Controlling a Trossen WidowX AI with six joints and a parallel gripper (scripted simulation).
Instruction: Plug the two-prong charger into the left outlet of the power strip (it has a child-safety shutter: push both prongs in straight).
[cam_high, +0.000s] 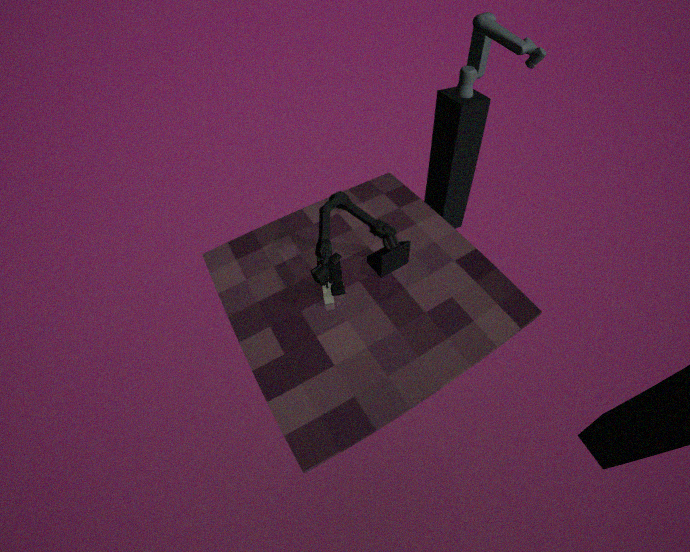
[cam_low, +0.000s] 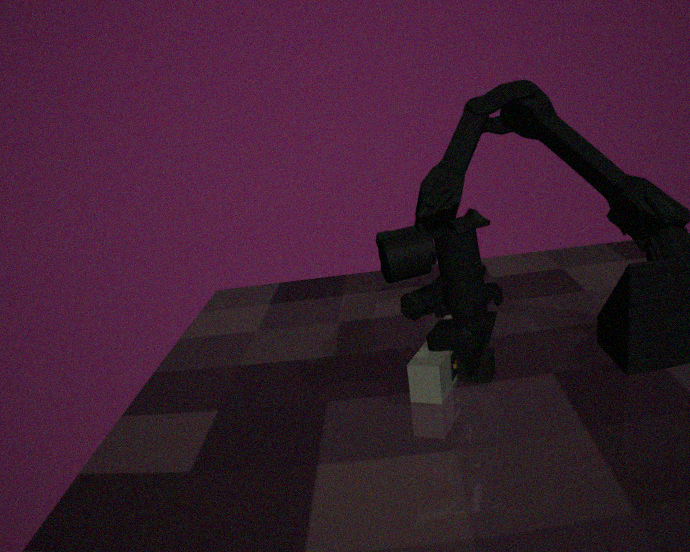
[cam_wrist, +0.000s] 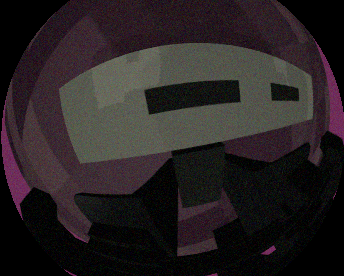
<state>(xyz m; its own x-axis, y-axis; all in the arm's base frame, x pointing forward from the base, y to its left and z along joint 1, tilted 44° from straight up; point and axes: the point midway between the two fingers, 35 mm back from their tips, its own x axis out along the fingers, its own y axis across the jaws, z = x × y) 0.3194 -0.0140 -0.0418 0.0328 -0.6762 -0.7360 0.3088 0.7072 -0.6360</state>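
My gripper tip is 1 cm below the charger and 1 cm short of it.
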